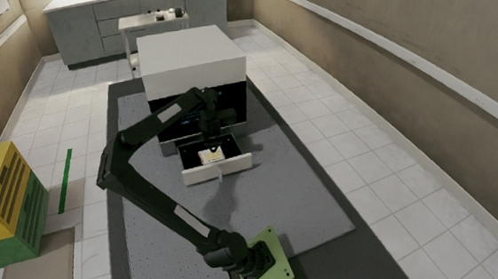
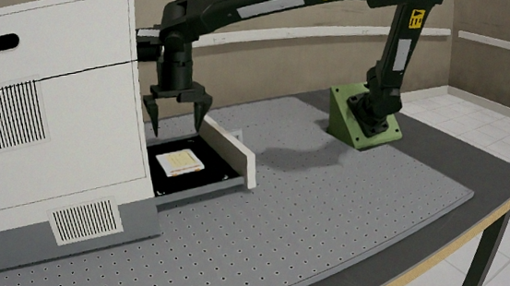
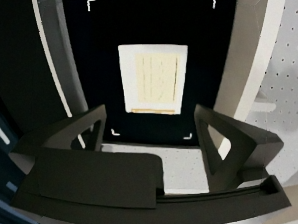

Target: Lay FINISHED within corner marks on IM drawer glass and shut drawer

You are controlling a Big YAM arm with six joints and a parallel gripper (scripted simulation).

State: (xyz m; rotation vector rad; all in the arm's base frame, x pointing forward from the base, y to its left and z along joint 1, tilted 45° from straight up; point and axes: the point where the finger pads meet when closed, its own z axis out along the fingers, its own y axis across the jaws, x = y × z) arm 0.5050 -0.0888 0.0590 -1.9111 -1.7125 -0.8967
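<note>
Right now my hand is 20 mm short of the imager drawer and 50 mm above it. Also, from my hand: cassette 10 mm to the left, 70 mm below.
</note>
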